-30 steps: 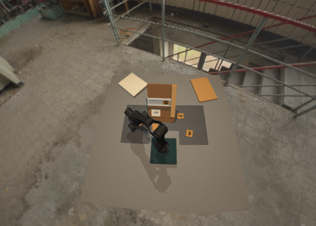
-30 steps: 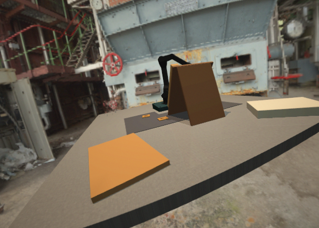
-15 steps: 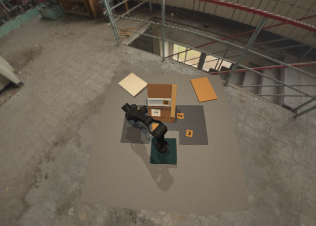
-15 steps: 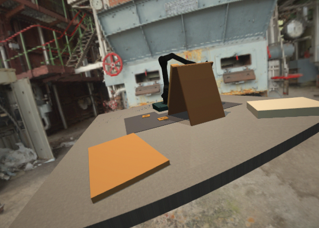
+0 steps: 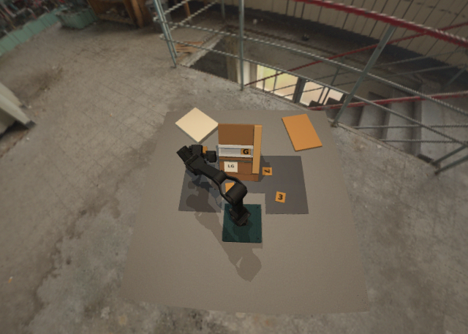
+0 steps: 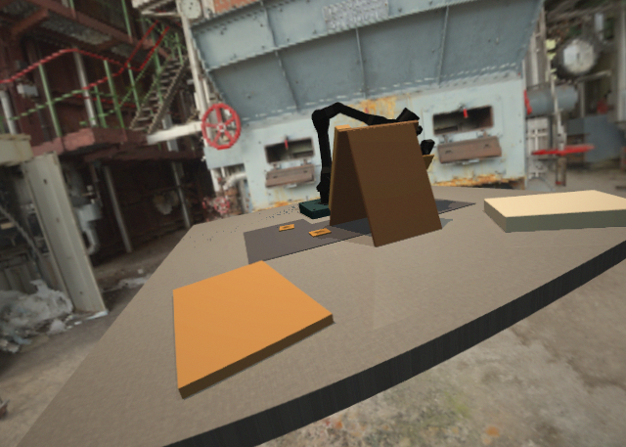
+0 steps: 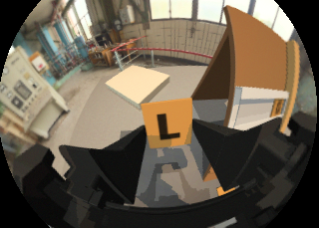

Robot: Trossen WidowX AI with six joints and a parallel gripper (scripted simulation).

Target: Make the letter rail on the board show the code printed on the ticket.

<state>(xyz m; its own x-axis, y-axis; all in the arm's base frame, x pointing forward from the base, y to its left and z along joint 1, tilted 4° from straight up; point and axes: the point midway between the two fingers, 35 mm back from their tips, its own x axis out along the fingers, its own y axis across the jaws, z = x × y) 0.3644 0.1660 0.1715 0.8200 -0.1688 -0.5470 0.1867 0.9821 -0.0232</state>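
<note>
Now: the orange tile marked g 5 cm behind my gripper tip, 25 cm to the right of it and 1 cm above it. Also, from my gripper tip: orange tile marked l: right at my gripper tip; then white ticket: 8 cm behind, 15 cm to the right, 8 cm below; then dark mat: 20 cm behind, 20 cm to the right, 16 cm below.
</note>
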